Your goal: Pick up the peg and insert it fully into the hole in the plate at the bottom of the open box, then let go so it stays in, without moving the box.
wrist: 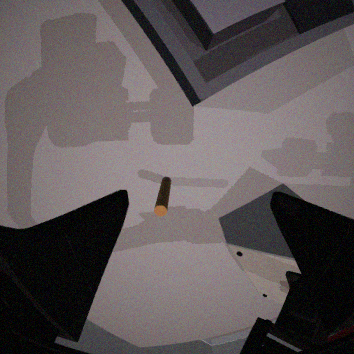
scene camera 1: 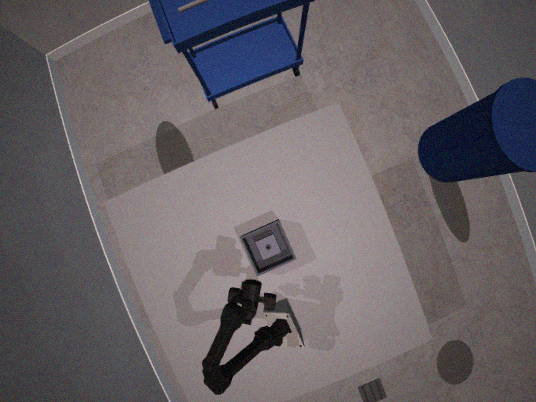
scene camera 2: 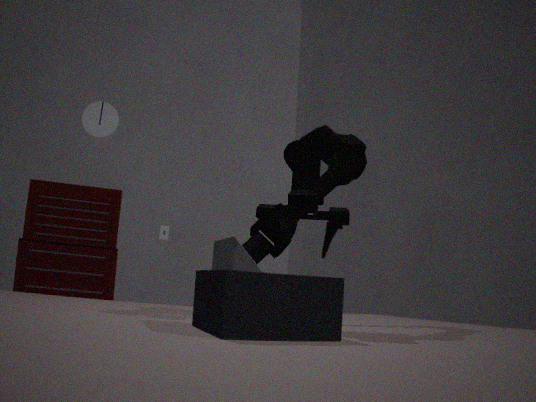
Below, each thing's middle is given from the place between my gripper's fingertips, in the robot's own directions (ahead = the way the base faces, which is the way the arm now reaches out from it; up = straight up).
I see my gripper 140 mm short of the dark grey box [scene camera 2: 231, 305], 130 mm to the left of it and 90 mm above it.
